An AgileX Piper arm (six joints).
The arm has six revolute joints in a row. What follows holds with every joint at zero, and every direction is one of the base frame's. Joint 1 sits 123 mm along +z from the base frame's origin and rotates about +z. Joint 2 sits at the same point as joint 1 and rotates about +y. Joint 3 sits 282.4 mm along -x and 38.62 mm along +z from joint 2 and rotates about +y. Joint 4 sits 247.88 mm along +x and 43.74 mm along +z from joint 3 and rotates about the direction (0.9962, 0, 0.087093). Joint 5 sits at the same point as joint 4 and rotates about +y. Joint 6 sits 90.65 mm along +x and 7.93 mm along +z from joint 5 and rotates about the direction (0.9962, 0, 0.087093). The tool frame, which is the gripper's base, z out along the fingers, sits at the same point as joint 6; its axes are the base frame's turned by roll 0, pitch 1.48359 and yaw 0 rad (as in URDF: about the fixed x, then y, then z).
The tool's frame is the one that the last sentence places.
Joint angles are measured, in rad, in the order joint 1, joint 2, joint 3, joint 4, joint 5, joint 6. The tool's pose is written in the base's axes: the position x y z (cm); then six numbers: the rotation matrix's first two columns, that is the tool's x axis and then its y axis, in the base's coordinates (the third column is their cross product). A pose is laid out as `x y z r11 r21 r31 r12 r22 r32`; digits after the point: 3 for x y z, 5 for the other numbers.
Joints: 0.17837 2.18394 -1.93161 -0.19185 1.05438 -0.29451
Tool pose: 47.171 6.971 22.820 -0.80735 -0.52664 -0.26615 -0.45913 0.84399 -0.27727
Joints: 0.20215 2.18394 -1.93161 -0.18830 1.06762 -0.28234
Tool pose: 46.877 8.084 22.775 -0.80553 -0.53295 -0.25900 -0.47042 0.84096 -0.26739
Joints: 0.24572 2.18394 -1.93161 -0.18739 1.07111 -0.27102
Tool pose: 46.450 10.115 22.763 -0.78860 -0.55761 -0.25920 -0.49800 0.82642 -0.26274
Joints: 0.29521 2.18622 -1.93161 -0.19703 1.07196 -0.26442
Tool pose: 45.933 12.333 22.667 -0.76278 -0.59432 -0.25483 -0.53445 0.80126 -0.26897
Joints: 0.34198 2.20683 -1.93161 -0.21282 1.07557 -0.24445
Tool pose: 45.516 14.407 21.701 -0.74846 -0.62091 -0.23297 -0.56286 0.78053 -0.27196
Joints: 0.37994 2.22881 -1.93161 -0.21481 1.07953 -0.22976
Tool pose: 45.093 16.166 20.644 -0.73847 -0.63993 -0.21248 -0.58722 0.76523 -0.26380
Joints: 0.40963 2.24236 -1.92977 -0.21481 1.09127 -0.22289
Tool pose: 44.582 17.481 19.917 -0.72985 -0.65691 -0.18919 -0.60922 0.75057 -0.25592
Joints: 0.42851 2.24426 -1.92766 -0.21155 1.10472 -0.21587
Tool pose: 44.119 18.278 19.735 -0.72706 -0.66371 -0.17571 -0.61980 0.74459 -0.24786
